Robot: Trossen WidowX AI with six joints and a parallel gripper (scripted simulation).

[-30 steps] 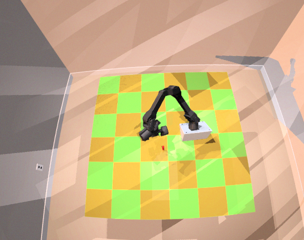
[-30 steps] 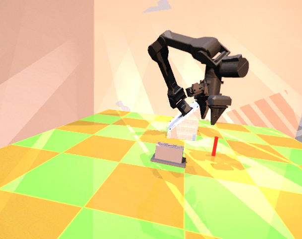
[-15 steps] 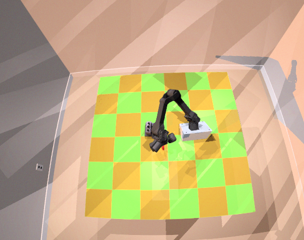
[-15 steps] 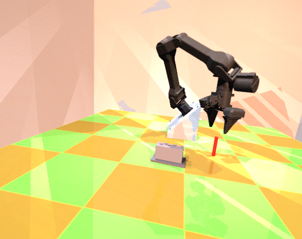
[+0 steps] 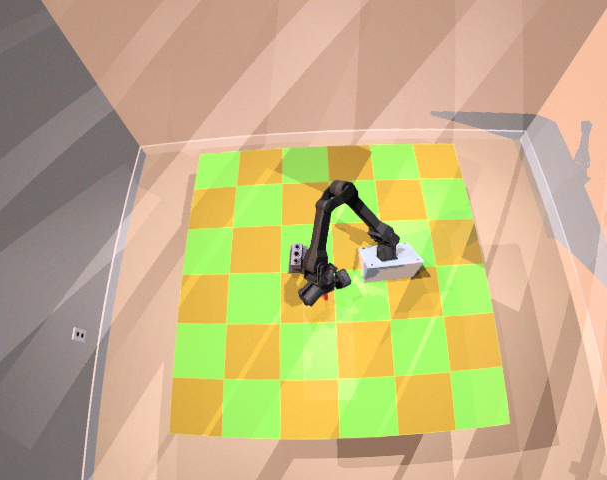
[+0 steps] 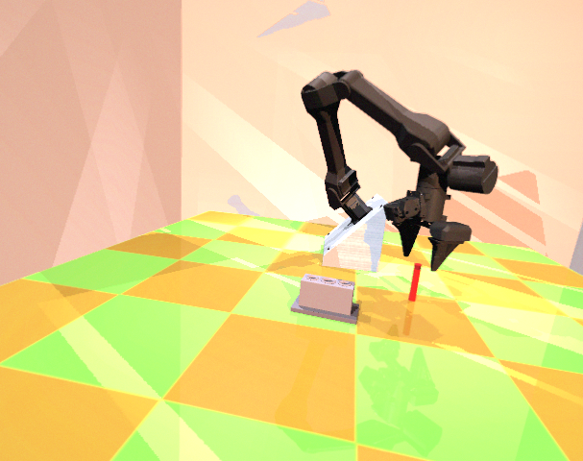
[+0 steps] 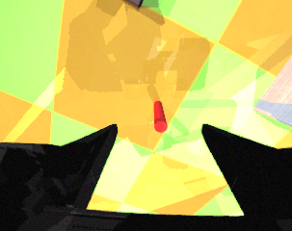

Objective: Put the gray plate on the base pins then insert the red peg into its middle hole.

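My gripper tip is 4 cm above the red peg. Also, from my gripper tip: base 8 cm ahead, 19 cm to the right, 7 cm below; gray plate 8 cm ahead, 19 cm to the right, 4 cm below.
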